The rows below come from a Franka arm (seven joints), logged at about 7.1 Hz.
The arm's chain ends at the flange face. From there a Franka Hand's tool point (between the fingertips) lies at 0.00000 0.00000 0.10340 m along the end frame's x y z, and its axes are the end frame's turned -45 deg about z.
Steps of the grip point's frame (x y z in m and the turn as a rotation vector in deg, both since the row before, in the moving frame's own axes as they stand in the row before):
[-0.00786 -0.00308 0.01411 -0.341 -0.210 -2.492]
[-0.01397 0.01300 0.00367 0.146 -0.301 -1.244]
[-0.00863 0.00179 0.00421 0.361 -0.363 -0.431]
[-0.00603 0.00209 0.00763 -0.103 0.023 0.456]
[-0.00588 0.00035 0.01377 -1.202 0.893 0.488]
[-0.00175 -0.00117 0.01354 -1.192 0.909 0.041]
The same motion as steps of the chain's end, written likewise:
[-0.00792 0.00268 0.01411 -0.390 0.093 -2.492]
[-0.00012 0.01887 0.00367 -0.110 -0.316 -1.244]
[-0.00391 0.00736 0.00421 -0.001 -0.512 -0.431]
[-0.00295 0.00564 0.00763 -0.057 0.089 0.456]
[-0.00658 0.00400 0.01381 -0.218 1.481 0.488]
[-0.00475 0.00005 0.01358 -0.200 1.486 0.041]

